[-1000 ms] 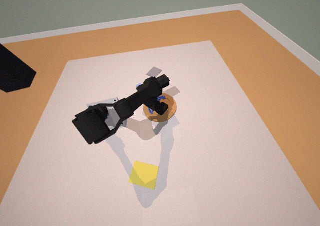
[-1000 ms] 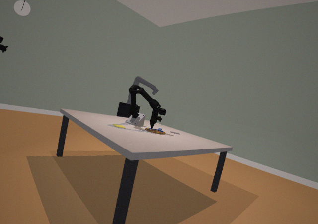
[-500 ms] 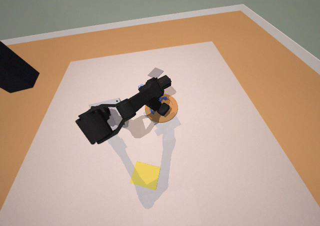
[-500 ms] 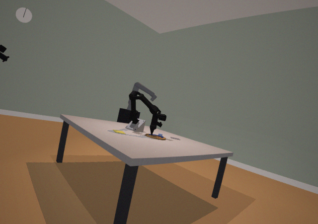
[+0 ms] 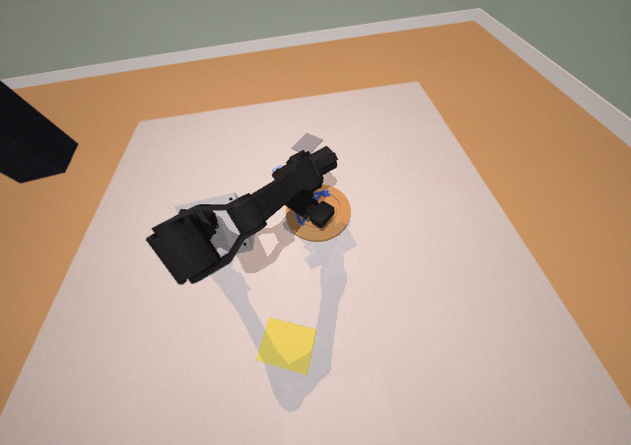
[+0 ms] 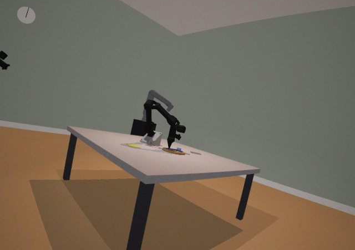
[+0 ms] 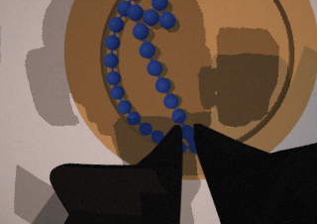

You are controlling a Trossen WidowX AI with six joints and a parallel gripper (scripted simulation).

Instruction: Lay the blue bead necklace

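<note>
The round bead board is 4 cm ahead of my gripper tip, 1 cm to the left of it and 1 cm below it. The rest, counted from my gripper tip: yellow square patch: 12 cm behind, 31 cm to the right, 2 cm below; then flat grey tile: 8 cm ahead, 32 cm to the left, 2 cm below; then light blue cube: 4 cm behind, 21 cm to the left, 1 cm below.
</note>
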